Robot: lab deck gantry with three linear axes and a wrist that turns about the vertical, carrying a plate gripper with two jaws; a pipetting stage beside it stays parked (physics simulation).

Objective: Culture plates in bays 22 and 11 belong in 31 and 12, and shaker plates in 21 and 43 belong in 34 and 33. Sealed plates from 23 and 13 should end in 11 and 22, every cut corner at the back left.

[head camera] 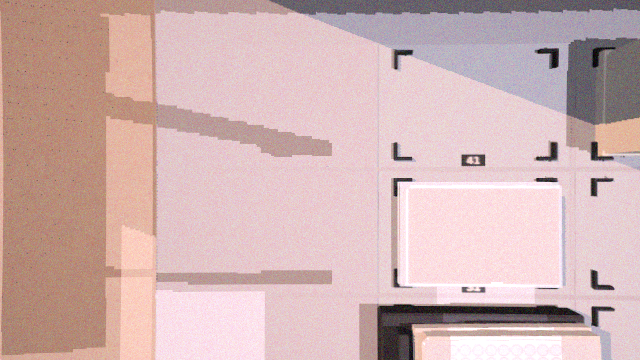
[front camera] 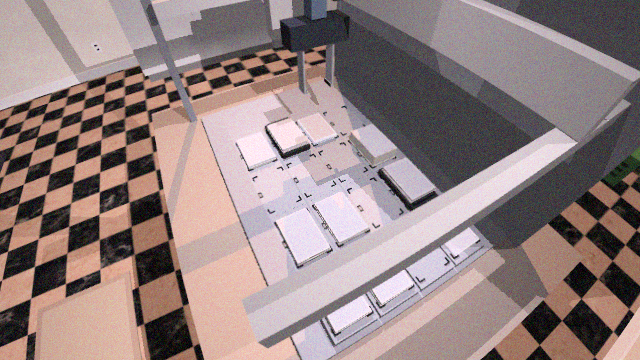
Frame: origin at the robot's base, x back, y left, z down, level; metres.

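Seen in the pictures: gripper, fingertip midpoint: (front camera: 316, 87); robot's base, link origin: (front camera: 236, 143).
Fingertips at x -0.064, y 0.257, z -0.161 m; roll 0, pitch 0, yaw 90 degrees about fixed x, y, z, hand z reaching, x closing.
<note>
Offsets run from my fingertips to a thing's top centre.
My gripper (front camera: 316, 88) is open and empty above the deck's far end; it does not show in the head view. A white plate {dx +0.000, dy +0.000, dz +0.146 m} (front camera: 316, 128) (head camera: 480, 235) sits within the corner marks of bay 31. Beside it, in bay 21, a plate with a dark base {dx -0.006, dy -0.108, dz +0.124 m} (front camera: 287, 136) (head camera: 507, 347) shows partly in the head view. Another white plate {dx +0.000, dy -0.214, dz +0.144 m} (front camera: 256, 150) is in the far left bay. A dark-based plate {dx -0.328, dy +0.109, dz +0.124 m} (front camera: 409, 181) is by the dark wall. Two flat plates {dx -0.328, dy -0.214, dz +0.146 m} (front camera: 303, 237) {dx -0.328, dy -0.107, dz +0.146 m} (front camera: 342, 217) lie side by side nearer the front. Cut corners cannot be made out.
A tall block-like item {dx -0.164, dy +0.107, dz +0.119 m} (front camera: 374, 144) (head camera: 620, 137) stands right of bay 41. Three white plates {dx -0.492, dy -0.214, dz +0.132 m} (front camera: 348, 314) {dx -0.492, dy -0.107, dz +0.132 m} (front camera: 393, 287) {dx -0.492, dy +0.107, dz +0.138 m} (front camera: 461, 242) sit in the near row, partly behind a thick pale beam (front camera: 400, 235). A thin post (front camera: 175, 75) rises at the far left.
</note>
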